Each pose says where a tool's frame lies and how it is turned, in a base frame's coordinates. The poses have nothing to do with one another.
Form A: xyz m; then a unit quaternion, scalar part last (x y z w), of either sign.
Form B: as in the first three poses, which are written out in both.
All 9 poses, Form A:
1: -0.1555 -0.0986 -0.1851 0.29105 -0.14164 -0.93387 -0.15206
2: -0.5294 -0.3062 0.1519 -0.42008 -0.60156 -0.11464 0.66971
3: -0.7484 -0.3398 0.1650 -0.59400 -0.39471 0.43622 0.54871
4: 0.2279 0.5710 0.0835 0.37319 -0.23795 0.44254 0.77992
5: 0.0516 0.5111 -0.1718 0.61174 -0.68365 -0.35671 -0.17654
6: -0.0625 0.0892 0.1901 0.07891 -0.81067 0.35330 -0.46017
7: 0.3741 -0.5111 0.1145 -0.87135 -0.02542 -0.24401 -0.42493
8: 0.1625 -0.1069 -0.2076 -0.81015 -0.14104 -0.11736 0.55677
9: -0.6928 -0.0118 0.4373 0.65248 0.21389 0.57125 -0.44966
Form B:
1: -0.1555 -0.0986 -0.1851 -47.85 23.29 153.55
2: -0.5294 -0.3062 0.1519 -54.25 -77.69 -14.81
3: -0.7484 -0.3398 0.1650 -80.60 -53.56 59.19
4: 0.2279 0.5710 0.0835 46.21 -29.46 54.79
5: 0.0516 0.5111 -0.1718 -99.23 110.90 57.86
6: -0.0625 0.0892 0.1901 -11.13 114.32 -49.82
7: 0.3741 -0.5111 0.1145 124.85 3.64 34.96
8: 0.1625 -0.1069 -0.2076 -109.56 -19.07 -15.87
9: -0.6928 -0.0118 0.4373 -92.45 -30.31 -80.94
